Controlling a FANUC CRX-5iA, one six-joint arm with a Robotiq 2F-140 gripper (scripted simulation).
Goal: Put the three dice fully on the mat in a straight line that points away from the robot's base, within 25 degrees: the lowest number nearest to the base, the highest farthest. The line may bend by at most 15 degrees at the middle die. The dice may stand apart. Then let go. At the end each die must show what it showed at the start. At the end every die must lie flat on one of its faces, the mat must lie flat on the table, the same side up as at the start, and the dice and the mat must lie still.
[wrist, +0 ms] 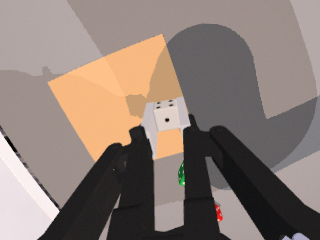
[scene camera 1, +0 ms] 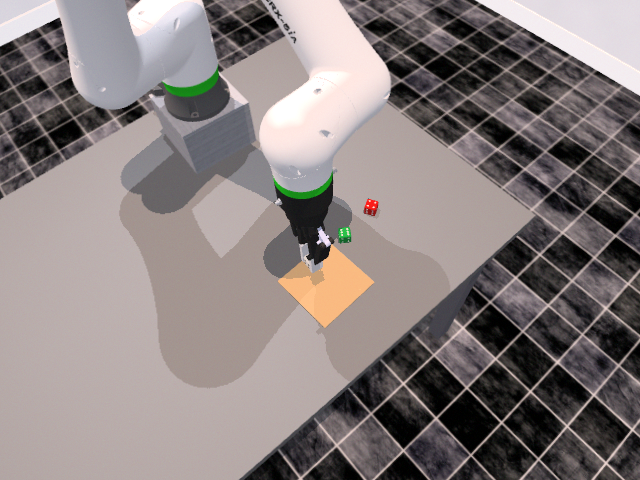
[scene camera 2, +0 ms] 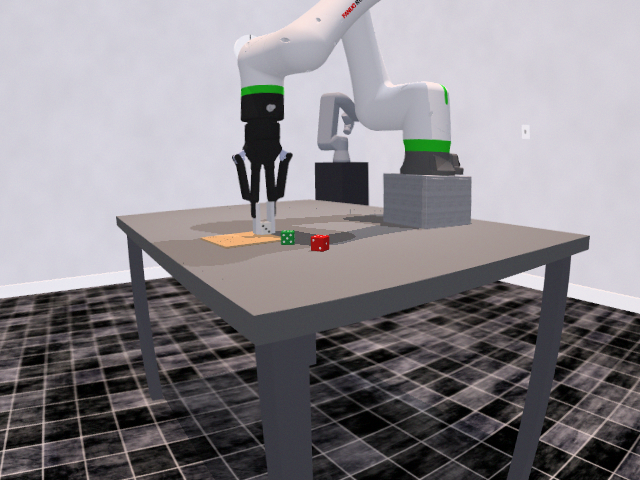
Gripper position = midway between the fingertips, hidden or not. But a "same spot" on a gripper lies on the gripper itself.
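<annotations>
My gripper is visible to me in scene camera 1, in the wrist view and in scene camera 2 point(264, 233). On my gripper, point(wrist: 124, 176) and point(scene camera 1: 313, 245) are the same spot. There is a mat as well, which I see in scene camera 2, in scene camera 1 and in the wrist view point(103, 100). For the mat, point(scene camera 1: 328, 275) and point(scene camera 2: 248, 238) are the same spot.
</annotations>
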